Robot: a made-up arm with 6 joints.
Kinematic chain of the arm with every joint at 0, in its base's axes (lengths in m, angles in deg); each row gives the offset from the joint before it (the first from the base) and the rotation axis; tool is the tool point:
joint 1: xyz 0 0 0.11 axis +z
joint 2: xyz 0 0.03 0 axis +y
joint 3: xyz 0 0 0.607 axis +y
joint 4: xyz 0 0 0.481 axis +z
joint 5: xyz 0 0 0 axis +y
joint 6: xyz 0 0 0.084 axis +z
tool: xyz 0 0 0
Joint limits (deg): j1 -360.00..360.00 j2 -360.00..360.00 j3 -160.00..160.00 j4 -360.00..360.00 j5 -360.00..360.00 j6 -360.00..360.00
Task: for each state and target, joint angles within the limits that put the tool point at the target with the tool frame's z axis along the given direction. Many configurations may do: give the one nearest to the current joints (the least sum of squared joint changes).
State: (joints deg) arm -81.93 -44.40 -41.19 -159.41 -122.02 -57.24
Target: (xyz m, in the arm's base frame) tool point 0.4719 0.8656 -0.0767 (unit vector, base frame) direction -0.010 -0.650 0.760
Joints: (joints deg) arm -115.53 -92.91 -24.28 -146.27 -150.77 -57.24
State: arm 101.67 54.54 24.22 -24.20 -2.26 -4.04
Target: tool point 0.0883 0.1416 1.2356 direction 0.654 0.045 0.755
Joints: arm 64.18 16.40 -20.32 -56.54 43.02 -4.04
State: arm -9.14 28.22 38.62 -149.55 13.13 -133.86
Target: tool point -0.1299 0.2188 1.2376 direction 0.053 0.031 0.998
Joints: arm -51.37 -21.82 18.58 -137.05 -5.12 -133.86
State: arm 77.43 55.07 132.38 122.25 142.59 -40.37
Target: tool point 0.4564 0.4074 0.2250 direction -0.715 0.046 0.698
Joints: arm 35.38 40.57 106.72 78.62 152.59 -40.37
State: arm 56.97 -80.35 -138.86 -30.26 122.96 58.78
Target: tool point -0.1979 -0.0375 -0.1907 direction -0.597 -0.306 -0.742
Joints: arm 16.24 -98.04 -153.35 -7.90 112.80 58.78
